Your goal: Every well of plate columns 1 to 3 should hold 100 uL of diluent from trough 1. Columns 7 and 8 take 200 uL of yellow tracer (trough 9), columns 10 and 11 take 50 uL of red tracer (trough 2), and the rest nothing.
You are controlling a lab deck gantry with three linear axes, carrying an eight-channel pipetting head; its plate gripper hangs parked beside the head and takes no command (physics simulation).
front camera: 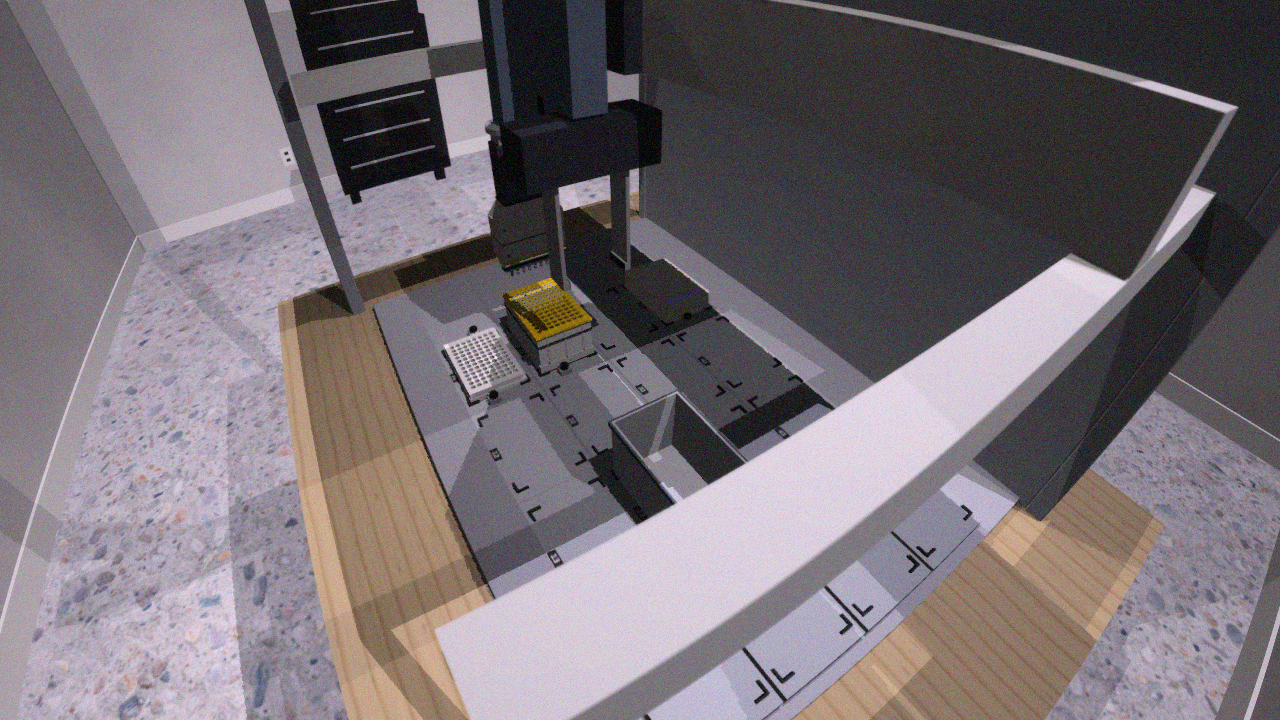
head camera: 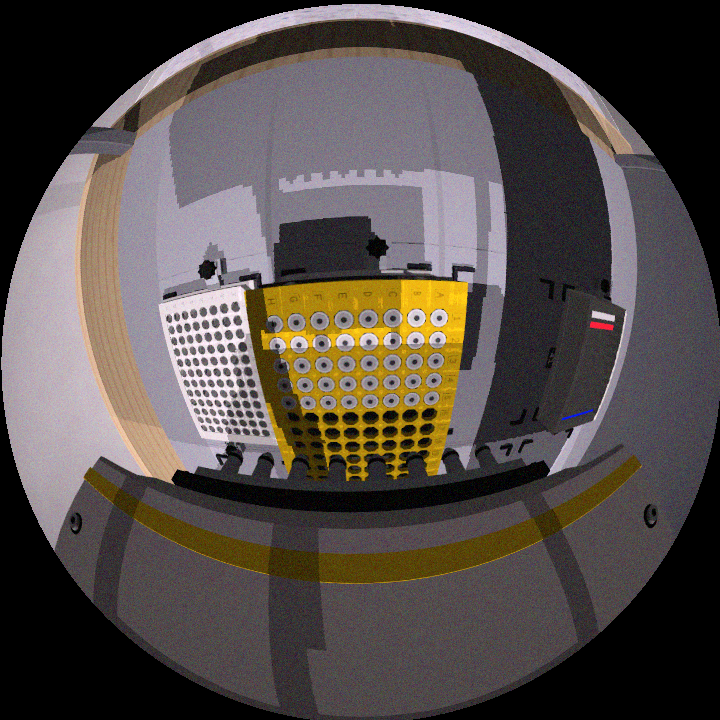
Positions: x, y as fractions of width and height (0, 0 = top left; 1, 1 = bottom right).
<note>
I see a dark panel (front camera: 0.69, 0.37).
</note>
